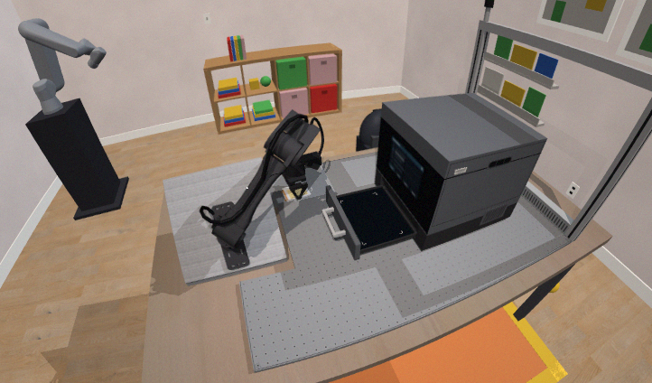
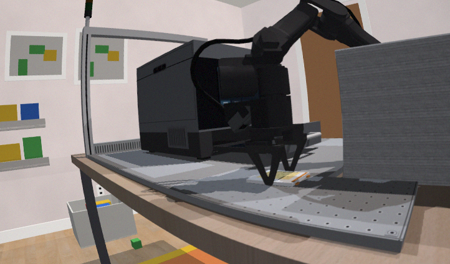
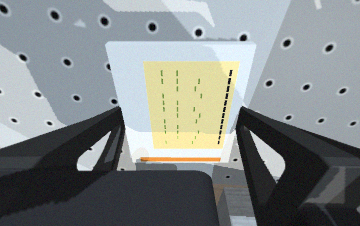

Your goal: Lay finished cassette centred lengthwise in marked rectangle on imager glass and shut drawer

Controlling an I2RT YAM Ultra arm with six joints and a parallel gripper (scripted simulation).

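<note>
Right now the drawer is 20 cm ahead of my hand, 25 cm to the right of it and 3 cm above it. From my hand the other things lie so: metal frame post 92 cm ahead, 9 cm to the left, 27 cm above; then finished cassette right at my hand.
</note>
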